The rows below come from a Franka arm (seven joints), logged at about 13 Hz.
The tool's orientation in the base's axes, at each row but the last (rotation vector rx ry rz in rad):
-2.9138 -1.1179 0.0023
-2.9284 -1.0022 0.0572
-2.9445 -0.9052 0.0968
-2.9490 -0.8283 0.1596
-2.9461 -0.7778 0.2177
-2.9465 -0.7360 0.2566
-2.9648 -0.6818 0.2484
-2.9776 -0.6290 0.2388
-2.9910 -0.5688 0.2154
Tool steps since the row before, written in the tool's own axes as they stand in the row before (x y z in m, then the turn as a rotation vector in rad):
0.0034 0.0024 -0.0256 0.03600 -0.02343 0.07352
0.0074 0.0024 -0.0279 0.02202 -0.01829 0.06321
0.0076 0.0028 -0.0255 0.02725 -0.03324 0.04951
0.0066 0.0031 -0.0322 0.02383 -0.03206 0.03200
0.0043 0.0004 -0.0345 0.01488 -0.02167 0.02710
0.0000 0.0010 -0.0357 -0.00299 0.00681 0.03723
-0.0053 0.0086 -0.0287 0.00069 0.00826 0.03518
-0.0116 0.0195 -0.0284 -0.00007 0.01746 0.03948
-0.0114 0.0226 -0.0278 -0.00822 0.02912 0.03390
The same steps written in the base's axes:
0.0044 0.0000 0.0256 0.01045 0.04287 -0.07282
0.0087 0.0018 0.0276 0.00306 0.02993 -0.06253
0.0098 0.0010 0.0249 0.00009 0.04469 -0.04798
0.0111 -0.0006 0.0311 -0.00011 0.04114 -0.03045
0.0094 0.0002 0.0335 -0.00200 0.02745 -0.02584
0.0071 -0.0027 0.0349 -0.00637 -0.00555 -0.03701
0.0041 -0.0115 0.0279 -0.00212 -0.00533 -0.03569
0.0021 -0.0241 0.0272 0.00008 -0.01379 -0.04091
0.0019 -0.0269 0.0262 -0.00238 -0.02796 -0.03574

